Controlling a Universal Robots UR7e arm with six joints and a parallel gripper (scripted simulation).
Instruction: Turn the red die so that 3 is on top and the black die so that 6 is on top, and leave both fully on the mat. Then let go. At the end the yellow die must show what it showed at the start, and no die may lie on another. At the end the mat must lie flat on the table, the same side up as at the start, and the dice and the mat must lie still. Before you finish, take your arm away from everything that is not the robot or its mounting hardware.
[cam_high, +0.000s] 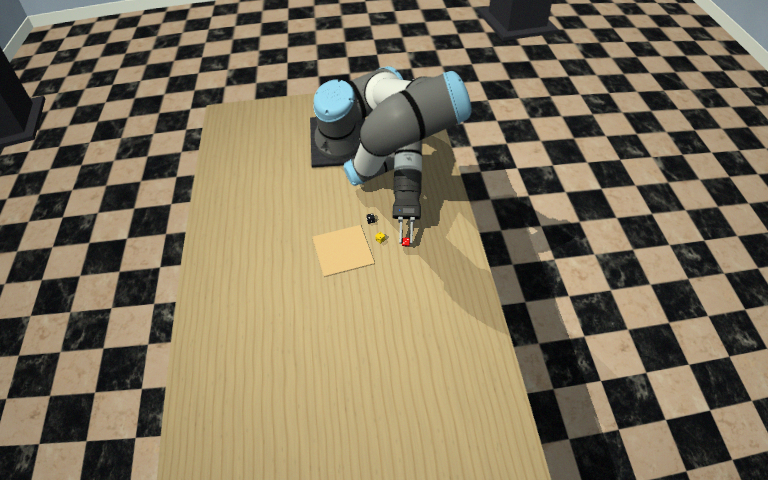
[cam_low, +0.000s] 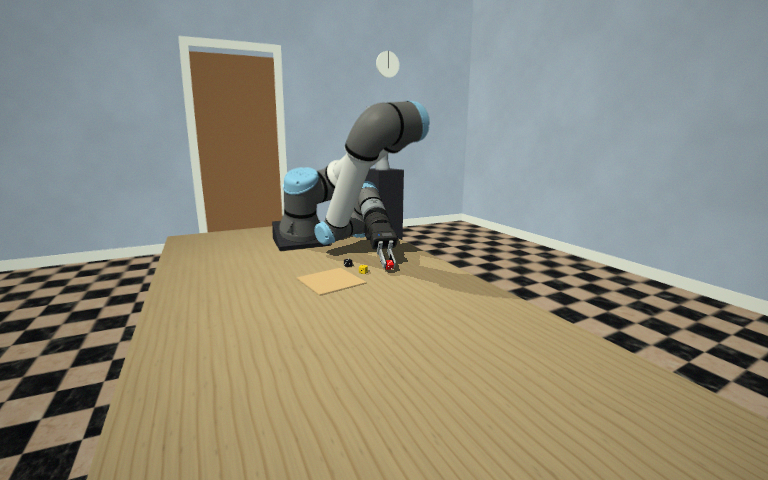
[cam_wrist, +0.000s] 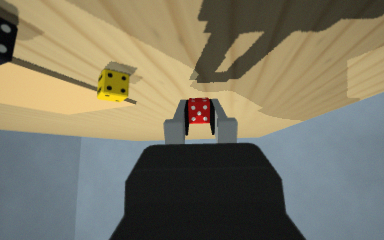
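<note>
Right now the red die is 1 cm below my hand and 1 cm ahead of it. Round my hand: black die 11 cm behind, 7 cm to the right, 2 cm below; then yellow die 6 cm to the right, 4 cm behind, 2 cm below; then tan mat 17 cm to the right, 3 cm below, 3 cm behind.
</note>
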